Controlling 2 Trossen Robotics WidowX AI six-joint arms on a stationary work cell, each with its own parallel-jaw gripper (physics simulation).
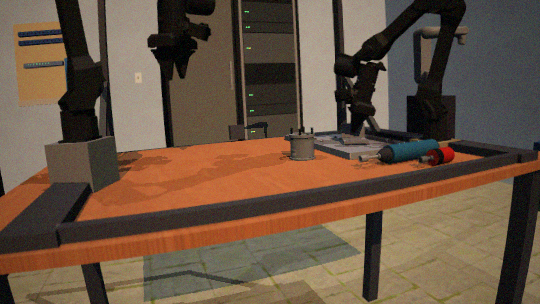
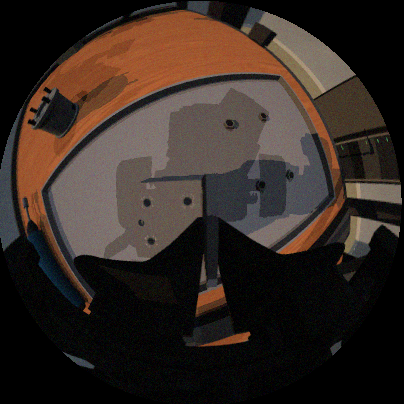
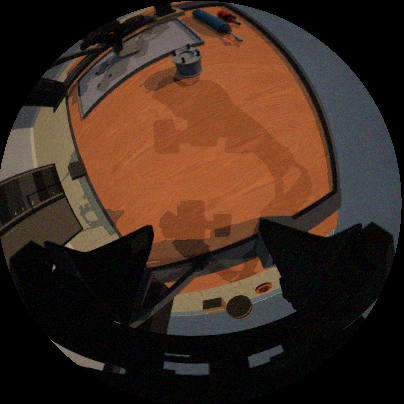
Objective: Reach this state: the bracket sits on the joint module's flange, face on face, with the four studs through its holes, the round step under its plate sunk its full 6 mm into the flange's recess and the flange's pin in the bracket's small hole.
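Places are measured from the left arm's base along level axes (x down, y right, z back), in metres.
Pixels of known places: left gripper, fingertip midpoint: (image 1: 352, 132) (image 2: 207, 222) (image 3: 118, 48); right gripper, fingertip midpoint: (image 1: 176, 79) (image 3: 207, 228); left arm's base at its link origin: (image 1: 435, 139); right arm's base at its link origin: (image 1: 80, 140).
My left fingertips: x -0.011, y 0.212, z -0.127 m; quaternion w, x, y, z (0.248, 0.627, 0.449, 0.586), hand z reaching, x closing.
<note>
For each thing: its top centre in the pictures, then the offset to it from my left fingertips. "spot": a spot on its surface instead.
- round joint module at its top centre: (image 1: 301, 127) (image 3: 184, 50) dx -0.041, dy -0.106, dz -0.239 m
- grey tray at its top centre: (image 2: 186, 185) (image 1: 343, 139) (image 3: 123, 54) dx +0.018, dy +0.002, dz -0.031 m
- blue driver at a spot on its surface: (image 2: 53, 272) spot: dx +0.008, dy -0.263, dz -0.047 m
- red tool at its top centre: (image 1: 435, 149) dx -0.001, dy -0.354, dz -0.058 m
The grey bracket (image 1: 352, 140) (image 2: 167, 217) (image 3: 133, 47) lies plate down on the grey tray, its holes facing up and its wall upright. My left gripper (image 1: 357, 131) (image 2: 207, 222) points down, shut on that wall, with a finger on each side. The step under the plate is hidden. The round joint module (image 1: 302, 148) (image 2: 56, 117) (image 3: 188, 66) stands upright on the table, apart from the bracket, with studs pointing up from its flange. The flange's small pin cannot be made out. My right gripper (image 1: 176, 76) (image 3: 207, 228) is open and empty, high above the table.
The grey tray (image 1: 340, 150) (image 2: 80, 215) (image 3: 86, 111) also bears several nuts (image 2: 230, 123). A blue driver (image 1: 414, 151) (image 2: 53, 272) (image 3: 210, 20) and a red tool (image 1: 442, 156) (image 3: 226, 16) lie beside it. Dark rails (image 1: 270, 202) run along the table edges.
</note>
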